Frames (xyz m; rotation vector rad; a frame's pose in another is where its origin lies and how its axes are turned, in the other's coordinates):
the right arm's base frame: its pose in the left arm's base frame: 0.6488 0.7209 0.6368 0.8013 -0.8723 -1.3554
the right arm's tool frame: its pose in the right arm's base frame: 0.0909 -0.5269 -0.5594 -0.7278 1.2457 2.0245
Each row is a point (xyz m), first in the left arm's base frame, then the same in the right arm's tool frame.
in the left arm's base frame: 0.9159 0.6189 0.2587
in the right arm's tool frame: -0.0282 -0.0211 0.3428
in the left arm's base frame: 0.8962 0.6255 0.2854
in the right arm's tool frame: -0.0434 -0.0055 0.3687
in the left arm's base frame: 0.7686 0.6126 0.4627
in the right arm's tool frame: -0.1782 0.0535 0.5307
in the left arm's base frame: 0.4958 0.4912 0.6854
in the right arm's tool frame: -0.4990 0.1236 0.7065
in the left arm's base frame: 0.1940 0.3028 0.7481
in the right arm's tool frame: -0.8562 0.1773 0.7110
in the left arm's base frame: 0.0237 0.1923 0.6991
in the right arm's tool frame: -1.0456 0.2119 0.6301
